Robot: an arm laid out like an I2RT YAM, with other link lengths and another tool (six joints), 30 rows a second.
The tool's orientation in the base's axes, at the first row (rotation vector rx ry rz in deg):
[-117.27 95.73 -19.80]
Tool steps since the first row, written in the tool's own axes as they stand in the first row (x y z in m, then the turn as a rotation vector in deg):
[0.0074 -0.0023 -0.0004 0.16 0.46 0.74]
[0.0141 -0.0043 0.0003 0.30 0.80 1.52]
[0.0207 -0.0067 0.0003 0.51 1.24 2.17]
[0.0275 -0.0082 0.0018 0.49 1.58 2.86]
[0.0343 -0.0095 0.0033 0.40 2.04 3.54]
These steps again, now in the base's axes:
[0.0034 -0.0069 0.0008 0.00 -0.07 -0.88]
[0.0070 -0.0130 0.0005 0.11 -0.10 -1.74]
[0.0105 -0.0190 0.0011 0.09 -0.24 -2.54]
[0.0140 -0.0251 -0.0001 0.13 -0.14 -3.30]
[0.0174 -0.0312 -0.0014 0.04 0.02 -4.11]

